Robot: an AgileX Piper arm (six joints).
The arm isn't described. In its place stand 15 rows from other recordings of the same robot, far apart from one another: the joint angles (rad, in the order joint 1, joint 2, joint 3, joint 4, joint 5, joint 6), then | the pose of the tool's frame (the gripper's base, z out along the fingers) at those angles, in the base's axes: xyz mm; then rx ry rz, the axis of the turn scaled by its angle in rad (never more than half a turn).
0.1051, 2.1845, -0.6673, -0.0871, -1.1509, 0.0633 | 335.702 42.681 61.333 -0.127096 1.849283 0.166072
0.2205, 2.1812, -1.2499, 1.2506, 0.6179, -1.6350 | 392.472 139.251 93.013 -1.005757 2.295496 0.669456
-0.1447, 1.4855, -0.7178, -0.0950, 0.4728, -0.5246 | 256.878 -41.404 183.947 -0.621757 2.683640 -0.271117
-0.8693, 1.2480, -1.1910, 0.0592, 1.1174, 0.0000 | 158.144 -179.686 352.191 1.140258 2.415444 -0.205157
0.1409, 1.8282, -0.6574, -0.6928, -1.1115, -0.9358 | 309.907 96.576 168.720 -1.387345 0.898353 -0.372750
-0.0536, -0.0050, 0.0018, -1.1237, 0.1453, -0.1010 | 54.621 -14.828 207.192 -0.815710 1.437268 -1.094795
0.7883, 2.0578, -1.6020, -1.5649, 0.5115, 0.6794 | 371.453 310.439 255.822 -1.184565 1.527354 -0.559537
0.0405, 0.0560, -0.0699, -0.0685, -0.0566, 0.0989 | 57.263 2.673 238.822 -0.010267 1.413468 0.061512
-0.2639, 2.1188, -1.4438, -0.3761, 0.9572, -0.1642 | 384.986 -132.331 136.534 0.175499 -3.059097 0.475737
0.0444, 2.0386, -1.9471, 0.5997, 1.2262, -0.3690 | 440.507 67.960 307.718 -0.398501 2.596178 0.726798
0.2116, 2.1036, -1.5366, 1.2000, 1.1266, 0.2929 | 404.561 165.238 205.934 -0.823251 -2.352100 -1.403197
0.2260, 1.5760, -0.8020, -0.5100, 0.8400, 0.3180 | 258.263 25.438 178.962 -0.359236 2.927086 -0.537154
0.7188, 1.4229, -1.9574, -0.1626, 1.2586, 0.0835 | 204.983 160.722 518.733 -0.659577 2.105459 0.251175
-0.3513, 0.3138, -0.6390, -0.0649, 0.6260, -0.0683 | 48.677 -21.523 348.359 0.234101 1.783259 -0.372788
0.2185, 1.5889, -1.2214, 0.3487, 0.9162, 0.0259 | 312.162 94.580 275.891 -0.043458 2.768642 0.502116
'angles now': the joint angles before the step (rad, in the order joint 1, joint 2, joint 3, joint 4, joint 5, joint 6). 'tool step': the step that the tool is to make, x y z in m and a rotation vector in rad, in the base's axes. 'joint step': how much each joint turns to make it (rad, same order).
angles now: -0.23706, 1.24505, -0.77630, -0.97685, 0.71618, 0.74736
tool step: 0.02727, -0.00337, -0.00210, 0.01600, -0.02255, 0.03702
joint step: -0.00001, 0.09342, -0.06903, -0.00950, -0.05873, 0.01881
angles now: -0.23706, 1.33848, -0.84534, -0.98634, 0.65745, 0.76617
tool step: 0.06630, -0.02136, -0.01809, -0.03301, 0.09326, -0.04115
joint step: -0.00001, 0.28493, -0.23085, -0.04105, 0.06611, 0.01206
